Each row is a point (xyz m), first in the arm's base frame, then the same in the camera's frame.
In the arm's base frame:
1: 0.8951 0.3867 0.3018
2: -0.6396 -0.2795 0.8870
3: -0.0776 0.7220 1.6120
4: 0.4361 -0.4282 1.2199
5: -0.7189 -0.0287 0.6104
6: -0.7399 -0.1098 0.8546
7: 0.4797 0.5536 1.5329
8: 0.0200 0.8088 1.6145
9: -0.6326 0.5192 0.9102
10: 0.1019 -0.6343 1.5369
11: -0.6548 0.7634 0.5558
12: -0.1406 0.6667 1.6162
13: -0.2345 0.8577 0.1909
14: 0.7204 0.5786 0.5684
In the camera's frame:
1: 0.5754 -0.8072 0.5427
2: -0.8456 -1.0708 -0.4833
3: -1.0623 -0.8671 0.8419
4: -0.2861 -1.7466 0.2380
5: -0.7425 -0.7049 -0.5181
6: -0.9157 -0.8858 -0.4552
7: -0.5885 -1.1592 1.0300
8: -1.0046 -0.8362 0.9549
9: -0.9529 -0.4638 0.0252
10: -0.7185 -1.9488 0.0743
11: -0.7546 -0.0837 -0.0195
12: -1.1036 -0.8895 0.7724
13: -0.2141 0.0249 0.1020
14: 0.2439 -0.7316 0.6937

